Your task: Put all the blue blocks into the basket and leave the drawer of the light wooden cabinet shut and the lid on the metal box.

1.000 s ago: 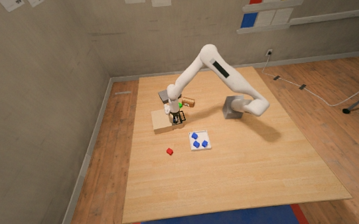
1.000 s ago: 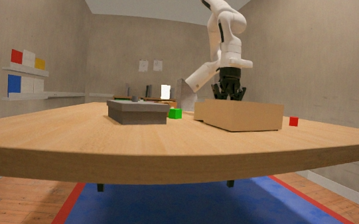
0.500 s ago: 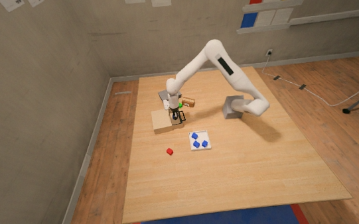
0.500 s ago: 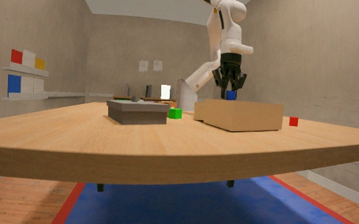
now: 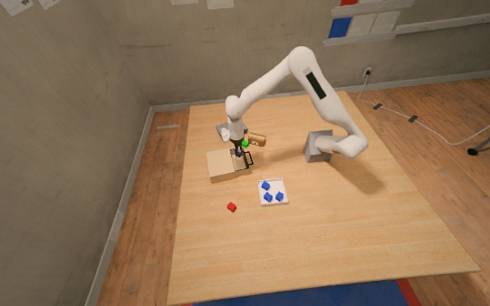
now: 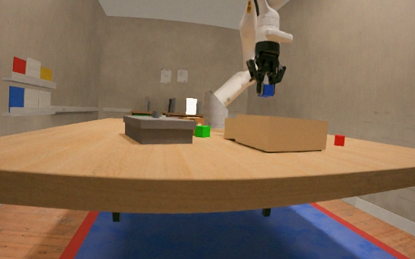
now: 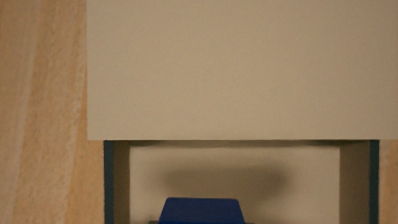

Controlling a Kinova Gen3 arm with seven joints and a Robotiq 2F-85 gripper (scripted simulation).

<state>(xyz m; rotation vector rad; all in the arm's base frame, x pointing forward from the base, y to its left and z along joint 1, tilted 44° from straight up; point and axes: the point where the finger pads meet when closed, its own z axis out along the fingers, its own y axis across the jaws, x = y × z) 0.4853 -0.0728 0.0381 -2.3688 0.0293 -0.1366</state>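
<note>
Now: hand 14 cm past the white basket, 21 cm to the right of it and 14 cm above it. From my hand the other things lie so: light wooden cabinet: 6 cm ahead, 2 cm to the right, 12 cm below; then green block: 6 cm behind, 17 cm to the right, 14 cm below; then drawer: 1 cm ahead, 2 cm to the right, 12 cm below.
</note>
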